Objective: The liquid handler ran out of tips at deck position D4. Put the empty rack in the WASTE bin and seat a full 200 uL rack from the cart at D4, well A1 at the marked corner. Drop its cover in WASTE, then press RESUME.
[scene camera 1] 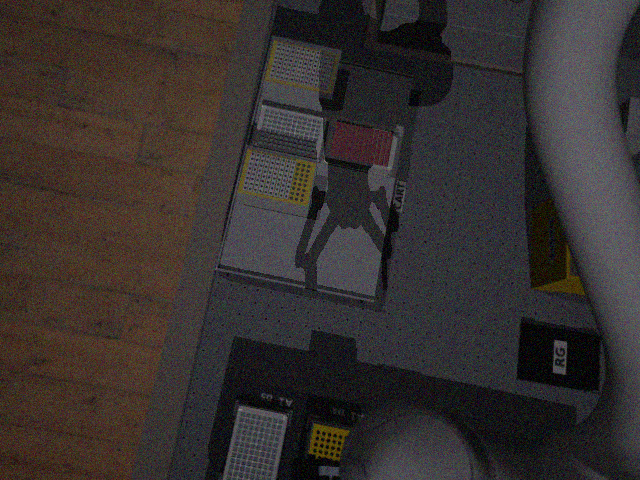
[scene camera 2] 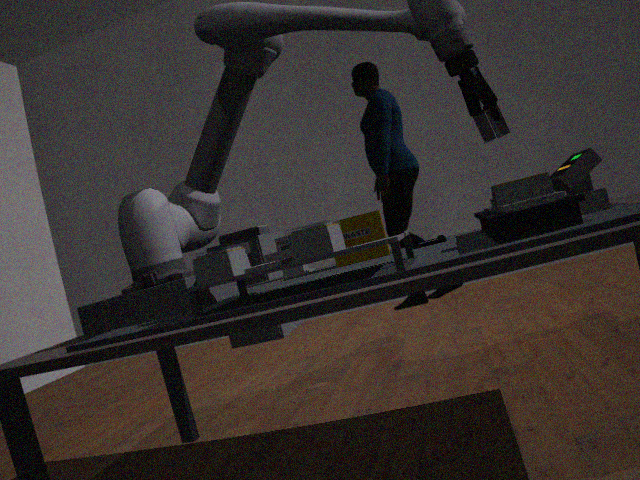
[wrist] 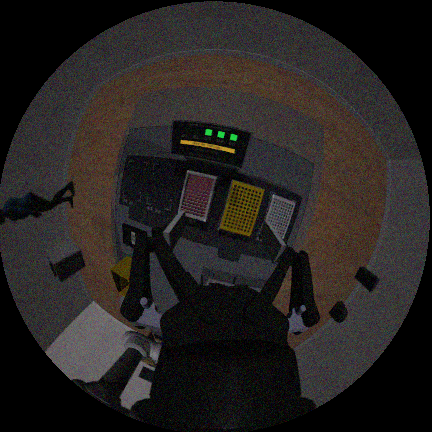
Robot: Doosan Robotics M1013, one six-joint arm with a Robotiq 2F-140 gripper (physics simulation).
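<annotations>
A cart (scene camera 1: 400, 189) stands 109 cm from the lens, while a black box marked RG (scene camera 1: 547, 355) is 112 cm from the lens.
</annotations>
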